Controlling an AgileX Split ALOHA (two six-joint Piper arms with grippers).
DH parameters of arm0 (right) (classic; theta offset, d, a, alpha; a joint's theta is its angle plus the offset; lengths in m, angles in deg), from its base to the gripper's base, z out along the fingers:
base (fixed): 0 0 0 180
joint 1: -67.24 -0.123 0 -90
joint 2: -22.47 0 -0.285 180
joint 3: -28.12 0 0.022 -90
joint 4: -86.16 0.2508 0 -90
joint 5: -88.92 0 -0.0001 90
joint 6: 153.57 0.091 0 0
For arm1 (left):
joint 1: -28.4 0.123 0 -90
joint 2: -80.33 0 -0.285 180
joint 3: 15.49 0 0.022 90
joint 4: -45.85 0.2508 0 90
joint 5: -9.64 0 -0.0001 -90
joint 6: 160.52 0.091 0 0
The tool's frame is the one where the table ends.
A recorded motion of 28 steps. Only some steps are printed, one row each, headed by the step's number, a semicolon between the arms.
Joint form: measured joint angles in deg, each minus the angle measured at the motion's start. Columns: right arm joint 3, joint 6, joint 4, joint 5, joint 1, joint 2; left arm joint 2, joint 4, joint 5, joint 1, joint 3, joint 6.
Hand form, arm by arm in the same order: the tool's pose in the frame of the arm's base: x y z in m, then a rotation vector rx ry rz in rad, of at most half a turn. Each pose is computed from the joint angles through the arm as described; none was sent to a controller.
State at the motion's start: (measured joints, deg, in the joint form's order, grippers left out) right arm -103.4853 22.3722 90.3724 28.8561 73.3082 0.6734; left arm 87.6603 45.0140 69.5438 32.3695 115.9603 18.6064
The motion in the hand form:
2: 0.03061 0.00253 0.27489 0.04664 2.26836 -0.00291; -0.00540 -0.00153 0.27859 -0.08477 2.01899 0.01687
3: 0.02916 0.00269 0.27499 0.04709 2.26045 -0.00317; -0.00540 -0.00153 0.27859 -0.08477 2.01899 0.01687
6: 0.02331 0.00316 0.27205 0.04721 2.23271 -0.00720; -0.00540 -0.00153 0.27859 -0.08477 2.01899 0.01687
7: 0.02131 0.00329 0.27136 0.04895 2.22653 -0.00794; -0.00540 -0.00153 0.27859 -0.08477 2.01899 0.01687
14: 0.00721 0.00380 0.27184 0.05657 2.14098 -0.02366; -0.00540 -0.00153 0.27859 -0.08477 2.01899 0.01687
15: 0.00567 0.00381 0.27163 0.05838 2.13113 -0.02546; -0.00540 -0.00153 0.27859 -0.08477 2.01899 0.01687
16: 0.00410 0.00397 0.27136 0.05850 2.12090 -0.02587; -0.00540 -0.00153 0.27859 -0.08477 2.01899 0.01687
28: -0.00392 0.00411 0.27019 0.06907 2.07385 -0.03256; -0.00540 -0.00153 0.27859 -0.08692 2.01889 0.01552
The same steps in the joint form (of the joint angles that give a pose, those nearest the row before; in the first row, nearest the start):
2: 0.12 0.01 -0.06 -0.69 -0.01 0.91; 0.00 0.00 0.00 0.00 0.00 0.00
3: 0.14 0.06 -0.06 -0.75 0.00 1.44; 0.00 0.00 0.00 0.00 0.00 0.00
6: 0.89 0.17 -0.17 -0.87 0.00 3.92; 0.00 0.00 0.00 0.00 0.00 0.00
7: 1.02 0.30 -0.24 -1.12 0.00 4.65; 0.00 0.00 0.00 0.00 0.00 0.00
14: 1.08 1.02 -0.96 -1.45 0.00 10.00; 0.00 0.00 0.00 0.00 0.00 0.00
15: 1.14 1.15 -1.07 -1.45 0.00 10.62; 0.00 0.00 0.00 0.00 0.00 0.00
16: 1.20 1.20 -1.07 -1.45 0.00 11.27; 0.00 0.00 0.00 0.00 0.00 0.00
28: 1.35 1.93 -1.59 -1.72 0.00 14.40; 0.00 0.00 0.00 0.00 0.00 -0.12

